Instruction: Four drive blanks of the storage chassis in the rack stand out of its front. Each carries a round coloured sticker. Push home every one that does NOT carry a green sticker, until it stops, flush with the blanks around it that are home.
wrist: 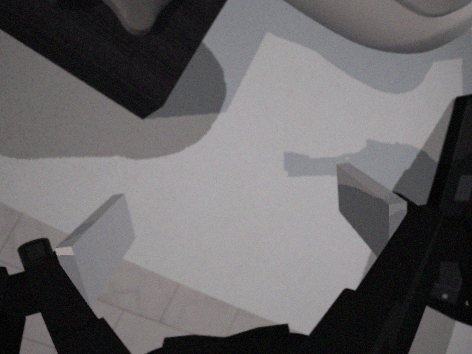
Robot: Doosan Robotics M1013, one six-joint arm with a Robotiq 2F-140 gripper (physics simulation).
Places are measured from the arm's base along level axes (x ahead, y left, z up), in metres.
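Pixels of known places: gripper, fingertip midpoint: (232, 202).
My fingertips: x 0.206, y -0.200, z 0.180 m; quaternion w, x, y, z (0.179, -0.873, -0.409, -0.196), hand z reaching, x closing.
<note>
Behind a point stands the place of what it marks.
My gripper (232, 202) @(x 0.206, y -0.200, z 0.180 m) is wide open and empty, with one pale finger pad at the left and the other at the right of the wrist view. Part of the dark rack (446, 145) @(x 0.705, y 0.303, z -0.071 m) shows at the right edge, behind and beyond the right finger, which hides some of it. No storage chassis front, drive blank or coloured sticker can be made out in this view. The pads stand apart over a pale floor surface, and nothing is between them.
A dark block with a sharp corner (140, 85) @(x 0.122, y -0.127, z 0.009 m) fills the upper left, with a grey rounded part on it. A pale rounded arm section (395, 37) @(x 0.249, y 0.012, z 0.174 m) crosses the upper right. Shadows lie on the pale floor (215, 250) @(x 0.353, y -0.209, z -0.087 m); tiled floor (145, 295) shows at the lower left.
</note>
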